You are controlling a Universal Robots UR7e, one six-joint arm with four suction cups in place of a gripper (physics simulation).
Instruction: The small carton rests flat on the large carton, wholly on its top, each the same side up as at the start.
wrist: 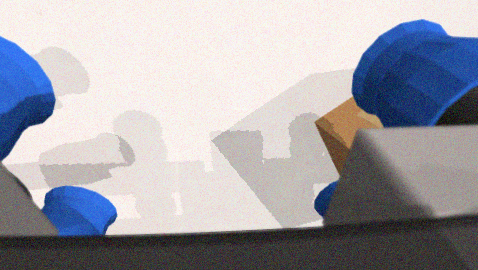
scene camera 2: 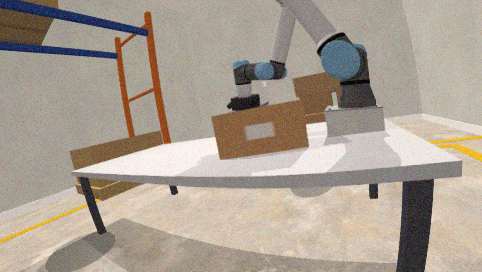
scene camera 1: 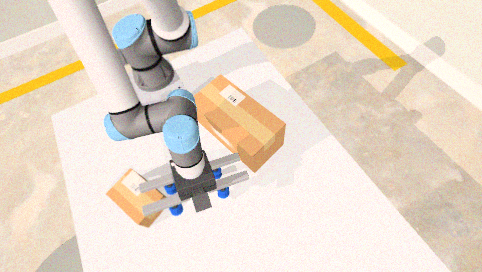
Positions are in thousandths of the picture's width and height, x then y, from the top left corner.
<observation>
My suction head (wrist: 863, 272) carries nothing. The cup is 22 cm from the middle of a small carton (scene camera 1: 260, 711). A large carton (scene camera 1: 499, 454) rests on the table.
The large carton also shows in scene camera 2 (scene camera 2: 580, 469). The small carton is seen too in the wrist view (wrist: 706, 476). The wrist view misses the large carton: it is out of frame. Scene camera 2 does not show the small carton, which is hidden by the large carton.
</observation>
